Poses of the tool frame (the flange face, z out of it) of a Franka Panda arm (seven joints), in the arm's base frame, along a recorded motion.
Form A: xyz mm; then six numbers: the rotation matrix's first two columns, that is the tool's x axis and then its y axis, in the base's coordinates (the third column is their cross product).
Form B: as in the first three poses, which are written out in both.
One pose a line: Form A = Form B
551, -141, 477, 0.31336, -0.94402, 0.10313, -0.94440, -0.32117, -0.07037 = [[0.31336, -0.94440, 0.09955, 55.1], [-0.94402, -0.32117, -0.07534, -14.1], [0.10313, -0.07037, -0.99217, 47.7], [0, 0, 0, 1]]
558, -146, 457, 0.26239, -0.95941, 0.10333, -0.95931, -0.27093, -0.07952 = [[0.26239, -0.95931, 0.10429, 55.8], [-0.95941, -0.27093, -0.07826, -14.6], [0.10333, -0.07952, -0.99146, 45.7], [0, 0, 0, 1]]
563, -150, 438, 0.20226, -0.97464, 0.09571, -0.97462, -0.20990, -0.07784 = [[0.20226, -0.97462, 0.09596, 56.3], [-0.97464, -0.20990, -0.07754, -15.0], [0.09571, -0.07784, -0.99236, 43.8], [0, 0, 0, 1]]
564, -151, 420, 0.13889, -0.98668, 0.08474, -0.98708, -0.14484, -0.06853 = [[0.13889, -0.98708, 0.07989, 56.4], [-0.98668, -0.14484, -0.07413, -15.1], [0.08474, -0.06853, -0.99405, 42.0], [0, 0, 0, 1]]
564, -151, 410, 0.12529, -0.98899, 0.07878, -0.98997, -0.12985, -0.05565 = [[0.12529, -0.98997, 0.06527, 56.4], [-0.98899, -0.12985, -0.07102, -15.1], [0.07878, -0.05565, -0.99534, 41.0], [0, 0, 0, 1]]
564, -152, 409, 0.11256, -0.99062, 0.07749, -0.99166, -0.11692, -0.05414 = [[0.11256, -0.99166, 0.06269, 56.4], [-0.99062, -0.11692, -0.07075, -15.2], [0.07749, -0.05414, -0.99552, 40.9], [0, 0, 0, 1]]
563, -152, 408, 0.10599, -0.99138, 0.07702, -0.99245, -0.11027, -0.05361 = [[0.10599, -0.99245, 0.06164, 56.3], [-0.99138, -0.11027, -0.07076, -15.2], [0.07702, -0.05361, -0.99558, 40.8], [0, 0, 0, 1]]
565, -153, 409, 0.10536, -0.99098, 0.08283, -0.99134, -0.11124, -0.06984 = [[0.10536, -0.99134, 0.07842, 56.5], [-0.99098, -0.11124, -0.07475, -15.3], [0.08283, -0.06984, -0.99412, 40.9], [0, 0, 0, 1]]
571, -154, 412, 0.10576, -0.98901, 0.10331, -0.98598, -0.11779, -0.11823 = [[0.10576, -0.98598, 0.12910, 57.1], [-0.98901, -0.11779, -0.08936, -15.4], [0.10331, -0.11823, -0.98760, 41.2], [0, 0, 0, 1]]
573, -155, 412, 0.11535, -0.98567, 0.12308, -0.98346, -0.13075, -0.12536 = [[0.11535, -0.98346, 0.13966, 57.3], [-0.98567, -0.13075, -0.10658, -15.5], [0.12308, -0.12536, -0.98445, 41.2], [0, 0, 0, 1]]
